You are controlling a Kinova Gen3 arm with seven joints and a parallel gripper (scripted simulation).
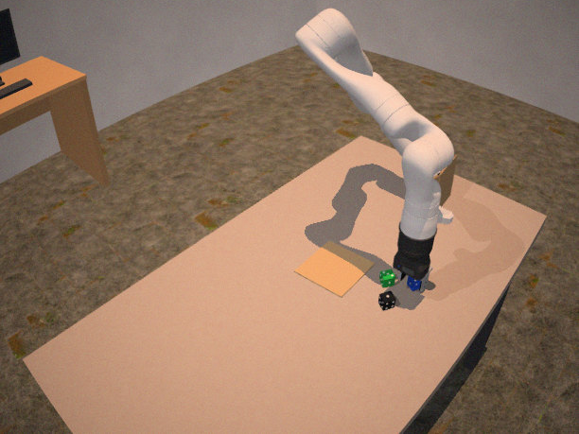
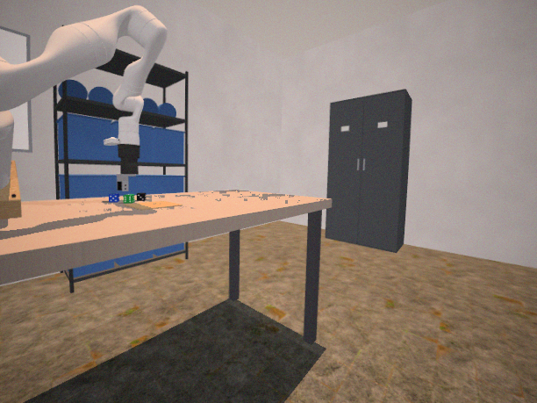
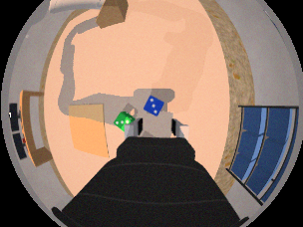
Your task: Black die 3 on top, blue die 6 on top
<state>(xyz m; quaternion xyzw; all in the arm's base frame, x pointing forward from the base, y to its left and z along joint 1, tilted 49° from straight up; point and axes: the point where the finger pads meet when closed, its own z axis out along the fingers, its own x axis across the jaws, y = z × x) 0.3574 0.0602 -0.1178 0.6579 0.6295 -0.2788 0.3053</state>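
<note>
Now: hand 3 cm past the blue die, 1 cm to the left of it and 4 cm above it. From my hand the other things lie so: black die 6 cm ahead, 3 cm to the right, 4 cm below; then green die 7 cm to the right, 4 cm below; then orange mat 3 cm ahead, 20 cm to the right, 6 cm below.
</note>
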